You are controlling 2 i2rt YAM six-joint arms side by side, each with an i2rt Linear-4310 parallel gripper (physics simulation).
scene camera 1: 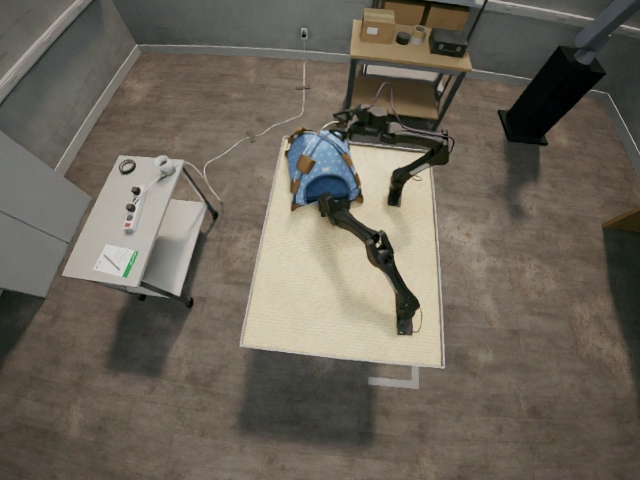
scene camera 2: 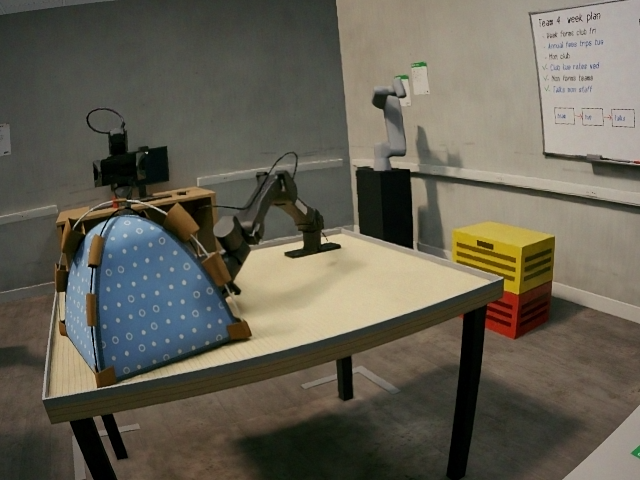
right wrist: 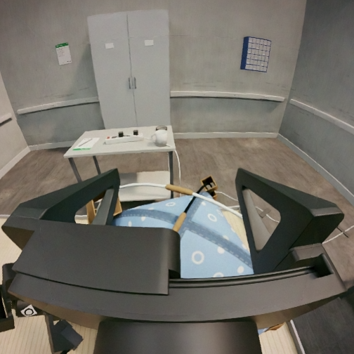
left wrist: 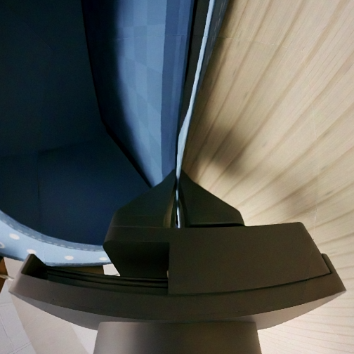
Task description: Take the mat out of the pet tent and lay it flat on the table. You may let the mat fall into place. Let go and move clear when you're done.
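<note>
The blue pet tent (scene camera 1: 329, 161) (scene camera 2: 149, 289) (right wrist: 212, 250), with white dots and brown pole sleeves, stands upright at the table's upper left in scene camera 1. The mat (left wrist: 142, 85), blue with faint checks, lies inside behind the doorway. My left gripper (scene camera 1: 325, 200) (scene camera 2: 235, 289) (left wrist: 177, 175) is shut at the doorway, with a thin light-blue edge of the tent pinched between its fingers. Whether the mat's edge is caught too is hidden. My right gripper (scene camera 1: 337, 122) (right wrist: 177, 174) is open above the tent's top, near a white pole (right wrist: 145, 186).
The table (scene camera 1: 310, 299) (scene camera 2: 336, 294) has a raised grey rim. The tent stands close to two of its edges. A white side cart (scene camera 1: 93, 227) (right wrist: 100, 134) with a power strip (scene camera 1: 133, 209) and a white mug (scene camera 1: 164, 165) stands apart at the left in scene camera 1.
</note>
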